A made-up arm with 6 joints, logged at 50 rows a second.
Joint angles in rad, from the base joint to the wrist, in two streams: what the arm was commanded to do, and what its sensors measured. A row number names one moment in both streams.
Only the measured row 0 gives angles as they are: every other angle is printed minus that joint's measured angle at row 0.
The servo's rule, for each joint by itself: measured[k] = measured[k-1] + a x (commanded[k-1-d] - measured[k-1]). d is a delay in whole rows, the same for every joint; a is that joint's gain. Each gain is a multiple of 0.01, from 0.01 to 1. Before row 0 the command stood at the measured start. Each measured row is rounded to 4 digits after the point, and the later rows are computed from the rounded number. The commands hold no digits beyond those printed.
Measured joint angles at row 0:
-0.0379, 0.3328, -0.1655, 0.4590, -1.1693, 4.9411
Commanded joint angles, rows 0 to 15:
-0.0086, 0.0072, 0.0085, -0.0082, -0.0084, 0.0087
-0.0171, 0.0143, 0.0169, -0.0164, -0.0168, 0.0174
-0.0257, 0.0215, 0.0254, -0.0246, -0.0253, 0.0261
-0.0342, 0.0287, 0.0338, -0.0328, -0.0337, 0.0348
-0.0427, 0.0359, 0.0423, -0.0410, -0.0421, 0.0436
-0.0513, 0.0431, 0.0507, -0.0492, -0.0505, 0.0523
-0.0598, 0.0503, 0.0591, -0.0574, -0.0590, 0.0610
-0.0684, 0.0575, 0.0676, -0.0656, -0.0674, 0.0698
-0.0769, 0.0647, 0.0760, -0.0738, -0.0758, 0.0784
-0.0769, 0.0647, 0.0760, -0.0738, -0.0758, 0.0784
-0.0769, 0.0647, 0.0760, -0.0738, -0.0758, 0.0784
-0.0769, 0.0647, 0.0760, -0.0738, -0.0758, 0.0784
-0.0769, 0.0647, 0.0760, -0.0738, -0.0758, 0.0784
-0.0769, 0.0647, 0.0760, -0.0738, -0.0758, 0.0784
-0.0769, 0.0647, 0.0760, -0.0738, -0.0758, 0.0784
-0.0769, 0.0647, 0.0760, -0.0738, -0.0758, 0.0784
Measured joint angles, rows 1 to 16:
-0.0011, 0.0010, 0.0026, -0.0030, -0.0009, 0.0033
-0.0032, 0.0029, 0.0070, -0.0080, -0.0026, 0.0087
-0.0061, 0.0055, 0.0127, -0.0141, -0.0051, 0.0153
-0.0098, 0.0087, 0.0192, -0.0210, -0.0082, 0.0227
-0.0141, 0.0125, 0.0264, -0.0284, -0.0119, 0.0306
-0.0189, 0.0168, 0.0339, -0.0361, -0.0161, 0.0388
-0.0242, 0.0215, 0.0417, -0.0440, -0.0208, 0.0472
-0.0299, 0.0265, 0.0497, -0.0520, -0.0259, 0.0558
-0.0360, 0.0318, 0.0579, -0.0601, -0.0314, 0.0644
-0.0413, 0.0364, 0.0635, -0.0652, -0.0363, 0.0697
-0.0459, 0.0404, 0.0674, -0.0684, -0.0406, 0.0730
-0.0499, 0.0438, 0.0701, -0.0704, -0.0445, 0.0751
-0.0534, 0.0467, 0.0719, -0.0717, -0.0479, 0.0764
-0.0565, 0.0492, 0.0732, -0.0725, -0.0510, 0.0772
-0.0592, 0.0514, 0.0741, -0.0730, -0.0537, 0.0777
-0.0615, 0.0533, 0.0747, -0.0733, -0.0561, 0.0780
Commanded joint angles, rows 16 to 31:
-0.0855, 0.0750, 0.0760, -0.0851, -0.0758, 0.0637
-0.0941, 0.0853, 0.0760, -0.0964, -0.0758, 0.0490
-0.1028, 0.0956, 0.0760, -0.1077, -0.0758, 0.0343
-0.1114, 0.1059, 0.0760, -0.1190, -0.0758, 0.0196
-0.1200, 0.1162, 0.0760, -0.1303, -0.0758, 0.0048
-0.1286, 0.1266, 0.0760, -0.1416, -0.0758, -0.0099
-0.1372, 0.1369, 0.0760, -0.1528, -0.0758, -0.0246
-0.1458, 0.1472, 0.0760, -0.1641, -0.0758, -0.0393
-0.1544, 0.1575, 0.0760, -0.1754, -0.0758, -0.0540
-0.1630, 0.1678, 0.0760, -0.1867, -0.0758, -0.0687
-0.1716, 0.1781, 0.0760, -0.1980, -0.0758, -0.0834
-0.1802, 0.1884, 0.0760, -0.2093, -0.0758, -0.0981
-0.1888, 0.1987, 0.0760, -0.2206, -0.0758, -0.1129
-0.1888, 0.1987, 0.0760, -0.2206, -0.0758, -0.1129
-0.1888, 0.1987, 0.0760, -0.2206, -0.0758, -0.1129
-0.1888, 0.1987, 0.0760, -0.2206, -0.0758, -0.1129
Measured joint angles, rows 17 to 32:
-0.0646, 0.0563, 0.0751, -0.0777, -0.0583, 0.0726
-0.0684, 0.0604, 0.0754, -0.0846, -0.0602, 0.0636
-0.0729, 0.0653, 0.0756, -0.0931, -0.0619, 0.0525
-0.0779, 0.0710, 0.0757, -0.1027, -0.0634, 0.0400
-0.0834, 0.0773, 0.0758, -0.1129, -0.0648, 0.0266
-0.0893, 0.0842, 0.0759, -0.1235, -0.0660, 0.0127
-0.0955, 0.0916, 0.0759, -0.1343, -0.0671, -0.0015
-0.1020, 0.0994, 0.0759, -0.1453, -0.0681, -0.0159
-0.1088, 0.1075, 0.0759, -0.1564, -0.0689, -0.0304
-0.1158, 0.1159, 0.0759, -0.1676, -0.0697, -0.0450
-0.1231, 0.1246, 0.0759, -0.1788, -0.0704, -0.0596
-0.1305, 0.1335, 0.0759, -0.1901, -0.0710, -0.0742
-0.1381, 0.1426, 0.0759, -0.2014, -0.0715, -0.0889
-0.1447, 0.1505, 0.0759, -0.2085, -0.0720, -0.0980
-0.1504, 0.1572, 0.0759, -0.2130, -0.0724, -0.1037
-0.1554, 0.1630, 0.0759, -0.2158, -0.0728, -0.1072

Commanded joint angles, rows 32 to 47:
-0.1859, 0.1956, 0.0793, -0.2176, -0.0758, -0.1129
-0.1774, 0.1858, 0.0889, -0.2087, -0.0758, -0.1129
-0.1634, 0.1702, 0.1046, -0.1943, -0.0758, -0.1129
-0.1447, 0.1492, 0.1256, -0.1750, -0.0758, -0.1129
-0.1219, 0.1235, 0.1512, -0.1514, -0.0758, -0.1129
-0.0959, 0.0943, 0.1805, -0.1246, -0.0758, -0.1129
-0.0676, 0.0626, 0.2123, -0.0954, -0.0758, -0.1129
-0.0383, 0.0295, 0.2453, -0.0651, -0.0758, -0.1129
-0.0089, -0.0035, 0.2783, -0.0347, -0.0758, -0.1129
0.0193, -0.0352, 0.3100, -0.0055, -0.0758, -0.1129
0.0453, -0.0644, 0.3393, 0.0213, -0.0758, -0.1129
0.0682, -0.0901, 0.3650, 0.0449, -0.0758, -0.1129
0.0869, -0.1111, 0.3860, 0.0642, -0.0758, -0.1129
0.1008, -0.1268, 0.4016, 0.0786, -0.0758, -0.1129
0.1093, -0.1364, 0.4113, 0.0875, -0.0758, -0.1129
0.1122, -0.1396, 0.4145, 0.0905, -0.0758, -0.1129
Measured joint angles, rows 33 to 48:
-0.1594, 0.1676, 0.0770, -0.2165, -0.0731, -0.1094
-0.1617, 0.1701, 0.0807, -0.2136, -0.0734, -0.1107
-0.1619, 0.1701, 0.0881, -0.2065, -0.0737, -0.1115
-0.1597, 0.1672, 0.0997, -0.1948, -0.0739, -0.1120
-0.1548, 0.1611, 0.1157, -0.1787, -0.0741, -0.1123
-0.1471, 0.1517, 0.1358, -0.1587, -0.0743, -0.1125
-0.1368, 0.1392, 0.1595, -0.1353, -0.0745, -0.1127
-0.1240, 0.1238, 0.1861, -0.1093, -0.0746, -0.1128
-0.1090, 0.1060, 0.2147, -0.0817, -0.0747, -0.1128
-0.0923, 0.0862, 0.2442, -0.0535, -0.0748, -0.1128
-0.0744, 0.0651, 0.2737, -0.0258, -0.0749, -0.1128
-0.0559, 0.0434, 0.3020, 0.0004, -0.0750, -0.1128
-0.0373, 0.0218, 0.3280, 0.0240, -0.0751, -0.1128
-0.0193, 0.0010, 0.3508, 0.0442, -0.0752, -0.1128
-0.0026, -0.0182, 0.3696, 0.0602, -0.0753, -0.1128
0.0123, -0.0352, 0.3835, 0.0714, -0.0754, -0.1128

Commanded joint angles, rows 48 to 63:
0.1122, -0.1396, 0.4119, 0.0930, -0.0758, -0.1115
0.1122, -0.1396, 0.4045, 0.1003, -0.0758, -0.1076
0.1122, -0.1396, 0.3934, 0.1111, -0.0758, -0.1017
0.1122, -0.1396, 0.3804, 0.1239, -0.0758, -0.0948
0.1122, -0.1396, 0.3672, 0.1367, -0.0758, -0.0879
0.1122, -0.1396, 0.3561, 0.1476, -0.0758, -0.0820
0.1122, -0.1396, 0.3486, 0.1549, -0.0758, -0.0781
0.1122, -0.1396, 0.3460, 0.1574, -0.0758, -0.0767
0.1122, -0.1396, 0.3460, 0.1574, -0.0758, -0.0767
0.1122, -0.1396, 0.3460, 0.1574, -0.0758, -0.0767
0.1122, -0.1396, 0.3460, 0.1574, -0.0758, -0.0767
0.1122, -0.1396, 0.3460, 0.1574, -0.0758, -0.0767
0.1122, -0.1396, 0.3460, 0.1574, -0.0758, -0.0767
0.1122, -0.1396, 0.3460, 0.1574, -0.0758, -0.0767
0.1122, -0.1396, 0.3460, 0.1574, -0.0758, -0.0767
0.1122, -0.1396, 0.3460, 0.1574, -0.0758, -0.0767
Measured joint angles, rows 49 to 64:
0.0253, -0.0498, 0.3923, 0.0794, -0.0754, -0.1123
0.0366, -0.0624, 0.3961, 0.0871, -0.0754, -0.1105
0.0464, -0.0732, 0.3953, 0.0960, -0.0754, -0.1072
0.0550, -0.0825, 0.3907, 0.1063, -0.0754, -0.1025
0.0624, -0.0905, 0.3834, 0.1175, -0.0754, -0.0970
0.0689, -0.0974, 0.3749, 0.1286, -0.0754, -0.0913
0.0745, -0.1033, 0.3667, 0.1383, -0.0754, -0.0863
0.0794, -0.1084, 0.3603, 0.1454, -0.0754, -0.0827
0.0837, -0.1128, 0.3559, 0.1498, -0.0754, -0.0804
0.0874, -0.1166, 0.3528, 0.1526, -0.0754, -0.0790
0.0906, -0.1198, 0.3507, 0.1544, -0.0754, -0.0781
0.0934, -0.1226, 0.3492, 0.1555, -0.0754, -0.0776
0.0958, -0.1250, 0.3482, 0.1562, -0.0754, -0.0773
0.0979, -0.1270, 0.3475, 0.1566, -0.0754, -0.0771
0.0998, -0.1288, 0.3470, 0.1569, -0.0754, -0.0769
0.1014, -0.1303, 0.3467, 0.1571, -0.0754, -0.0768

